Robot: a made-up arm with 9 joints. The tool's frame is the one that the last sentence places. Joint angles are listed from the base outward.
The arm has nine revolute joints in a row. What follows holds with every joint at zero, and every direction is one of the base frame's.
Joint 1 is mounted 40.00 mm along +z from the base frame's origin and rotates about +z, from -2.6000 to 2.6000 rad.
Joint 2 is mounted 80.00 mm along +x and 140.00 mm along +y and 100.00 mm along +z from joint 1 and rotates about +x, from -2.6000 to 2.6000 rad.
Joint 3 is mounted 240.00 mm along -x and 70.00 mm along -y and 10.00 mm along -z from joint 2 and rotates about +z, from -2.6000 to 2.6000 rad.
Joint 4 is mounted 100.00 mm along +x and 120.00 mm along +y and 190.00 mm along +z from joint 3 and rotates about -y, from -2.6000 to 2.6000 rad.
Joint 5 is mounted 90.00 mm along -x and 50.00 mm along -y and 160.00 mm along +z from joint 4 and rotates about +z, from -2.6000 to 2.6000 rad.
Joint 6 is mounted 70.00 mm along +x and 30.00 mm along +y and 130.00 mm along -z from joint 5 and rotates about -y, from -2.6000 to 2.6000 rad.
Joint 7 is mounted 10.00 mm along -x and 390.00 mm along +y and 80.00 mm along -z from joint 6 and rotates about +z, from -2.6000 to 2.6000 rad.
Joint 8 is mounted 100.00 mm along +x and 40.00 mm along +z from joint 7 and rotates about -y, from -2.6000 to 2.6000 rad.
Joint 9 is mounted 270.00 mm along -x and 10.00 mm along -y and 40.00 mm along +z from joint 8 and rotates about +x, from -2.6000 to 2.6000 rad.
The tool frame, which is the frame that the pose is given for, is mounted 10.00 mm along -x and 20.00 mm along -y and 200.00 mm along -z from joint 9; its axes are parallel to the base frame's.
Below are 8 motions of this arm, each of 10 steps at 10 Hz.
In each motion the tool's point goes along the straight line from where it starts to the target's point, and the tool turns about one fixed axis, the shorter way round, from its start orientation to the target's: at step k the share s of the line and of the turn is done. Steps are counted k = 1, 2, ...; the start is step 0. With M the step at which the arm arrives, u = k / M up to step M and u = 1 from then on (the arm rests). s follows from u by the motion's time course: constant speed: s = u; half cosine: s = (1 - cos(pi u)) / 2; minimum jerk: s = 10 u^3 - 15 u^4 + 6 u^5.
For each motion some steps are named. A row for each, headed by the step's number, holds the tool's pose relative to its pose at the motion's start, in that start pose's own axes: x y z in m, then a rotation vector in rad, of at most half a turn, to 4 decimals.
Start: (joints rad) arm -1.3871 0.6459 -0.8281 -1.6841 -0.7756 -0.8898 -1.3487 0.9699 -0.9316
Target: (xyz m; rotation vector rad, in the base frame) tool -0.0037 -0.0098 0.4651 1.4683 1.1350 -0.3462
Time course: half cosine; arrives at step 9
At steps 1, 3, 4, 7, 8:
1: 0.0069 0.0079 -0.0027 0.0335 -0.0336 0.0223
3: 0.0575 0.0656 -0.0223 0.2782 -0.2786 0.1849
4: 0.0951 0.1084 -0.0368 0.4597 -0.4604 0.3056
7: 0.2032 0.2316 -0.0787 0.9825 -0.9840 0.6532
8: 0.2232 0.2544 -0.0865 1.0791 -1.0808 0.7174

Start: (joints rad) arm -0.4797 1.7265 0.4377 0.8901 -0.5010 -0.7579 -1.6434 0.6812 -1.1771
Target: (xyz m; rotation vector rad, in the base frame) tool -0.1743 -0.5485 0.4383 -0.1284 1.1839 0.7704
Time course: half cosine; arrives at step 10
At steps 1, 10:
1: 0.0072 -0.0048 0.0149 -0.0360 -0.0036 0.0174
10: 0.2923 -0.1981 0.6082 -1.4691 -0.1471 0.7115

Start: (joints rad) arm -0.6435 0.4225 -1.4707 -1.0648 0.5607 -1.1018 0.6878 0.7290 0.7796
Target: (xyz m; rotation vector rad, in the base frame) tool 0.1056 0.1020 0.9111 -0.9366 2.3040 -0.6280
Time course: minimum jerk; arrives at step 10
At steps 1, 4, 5, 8, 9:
1: -0.0011 -0.0014 -0.0006 0.0115 0.0051 0.0154
4: -0.0417 -0.0528 -0.0219 0.4248 0.1889 0.5696
5: -0.0657 -0.0832 -0.0345 0.6691 0.2976 0.8972
8: -0.1239 -0.1567 -0.0651 1.2607 0.5606 1.6904
9: -0.1304 -0.1649 -0.0685 1.3267 0.5900 1.7790

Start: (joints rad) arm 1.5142 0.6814 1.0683 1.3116 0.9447 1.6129 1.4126 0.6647 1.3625
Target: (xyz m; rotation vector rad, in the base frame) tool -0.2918 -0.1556 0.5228 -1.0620 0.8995 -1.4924
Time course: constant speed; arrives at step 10
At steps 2, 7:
2: -0.0546 0.0640 0.0109 0.0922 -0.1189 -0.3000
7: -0.1911 0.2239 0.0381 0.3229 -0.4162 -1.0502

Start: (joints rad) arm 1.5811 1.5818 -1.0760 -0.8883 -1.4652 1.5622 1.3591 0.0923 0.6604
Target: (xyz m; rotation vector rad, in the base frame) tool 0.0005 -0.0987 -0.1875 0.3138 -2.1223 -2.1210
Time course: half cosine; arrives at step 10
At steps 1, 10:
1: -0.0005 -0.0026 0.0054 -0.0046 0.0211 0.0139
10: -0.0218 -0.1058 0.2201 -0.1900 0.8610 0.5671

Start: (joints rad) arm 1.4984 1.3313 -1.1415 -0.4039 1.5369 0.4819 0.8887 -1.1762 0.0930
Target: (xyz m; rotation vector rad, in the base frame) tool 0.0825 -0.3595 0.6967 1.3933 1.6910 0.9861
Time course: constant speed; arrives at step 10
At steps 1, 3, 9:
1: 0.0281 0.0251 0.0095 0.1060 -0.0665 -0.0907
3: 0.0843 0.0753 0.0286 0.3179 -0.1995 -0.2721
9: 0.2530 0.2259 0.0859 0.9537 -0.5984 -0.8162

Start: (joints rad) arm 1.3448 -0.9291 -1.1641 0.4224 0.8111 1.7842 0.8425 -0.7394 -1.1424
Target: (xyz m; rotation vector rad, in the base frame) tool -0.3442 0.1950 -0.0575 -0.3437 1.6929 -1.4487
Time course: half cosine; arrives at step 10
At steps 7, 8, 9, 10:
7: 0.1430 0.0603 0.1290 0.7903 -0.9847 -1.0163
8: 0.1629 0.0687 0.1469 0.9005 -1.1219 -1.1579
9: 0.1757 0.0741 0.1585 0.9712 -1.2100 -1.2488
10: 0.1802 0.0760 0.1624 0.9955 -1.2404 -1.2801

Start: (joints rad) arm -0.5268 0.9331 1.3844 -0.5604 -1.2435 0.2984 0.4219 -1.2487 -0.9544
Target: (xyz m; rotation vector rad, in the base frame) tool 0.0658 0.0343 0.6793 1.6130 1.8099 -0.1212
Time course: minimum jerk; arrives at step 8
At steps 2, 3, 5, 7, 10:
2: 0.0016 -0.0281 0.0060 0.2303 0.0898 0.0819
3: 0.0042 -0.0746 0.0161 0.6122 0.2388 0.2179
5: 0.0112 -0.1965 0.0423 1.6124 0.6288 0.5738
7: 0.0152 -0.2668 0.0574 2.1889 0.8536 0.7789
10: 0.0154 -0.2711 0.0584 2.2246 0.8675 0.7916

